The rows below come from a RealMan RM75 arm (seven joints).
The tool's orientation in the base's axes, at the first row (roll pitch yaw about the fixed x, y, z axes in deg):
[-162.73, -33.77, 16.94]
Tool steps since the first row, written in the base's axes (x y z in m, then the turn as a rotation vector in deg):
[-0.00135, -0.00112, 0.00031, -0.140, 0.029, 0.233]
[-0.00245, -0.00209, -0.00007, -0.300, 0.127, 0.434]
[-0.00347, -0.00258, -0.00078, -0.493, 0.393, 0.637]
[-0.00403, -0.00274, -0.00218, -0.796, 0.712, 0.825]
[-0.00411, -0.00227, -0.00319, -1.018, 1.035, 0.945]
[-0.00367, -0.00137, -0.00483, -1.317, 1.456, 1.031]
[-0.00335, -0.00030, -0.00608, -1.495, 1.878, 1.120]
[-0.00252, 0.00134, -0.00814, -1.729, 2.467, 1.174]
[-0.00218, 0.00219, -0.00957, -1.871, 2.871, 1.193]
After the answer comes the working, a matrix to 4 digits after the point.
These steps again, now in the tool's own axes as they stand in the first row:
[-0.00117, 0.00030, -0.00131, 0.025, -0.144, -0.231]
[-0.00249, 0.00076, -0.00189, 0.033, -0.348, -0.415]
[-0.00382, 0.00091, -0.00197, 0.057, -0.712, -0.541]
[-0.00508, 0.00115, -0.00117, -0.002, -1.167, -0.678]
[-0.00559, 0.00096, -0.00019, -0.034, -1.573, -0.725]
[-0.00594, 0.00078, 0.00169, -0.122, -2.089, -0.735]
[-0.00612, 0.00030, 0.00328, -0.111, -2.554, -0.695]
[-0.00620, -0.00025, 0.00599, -0.125, -3.179, -0.578]
[-0.00652, -0.00048, 0.00764, -0.129, -3.595, -0.476]

The tool's axes in the first row as the columns of a matrix, in the base's axes (rounded; the answer above uses it unrounded):
[0.7952, 0.4361, 0.4213]
[0.2422, -0.8654, 0.4387]
[0.5559, -0.2468, -0.7938]

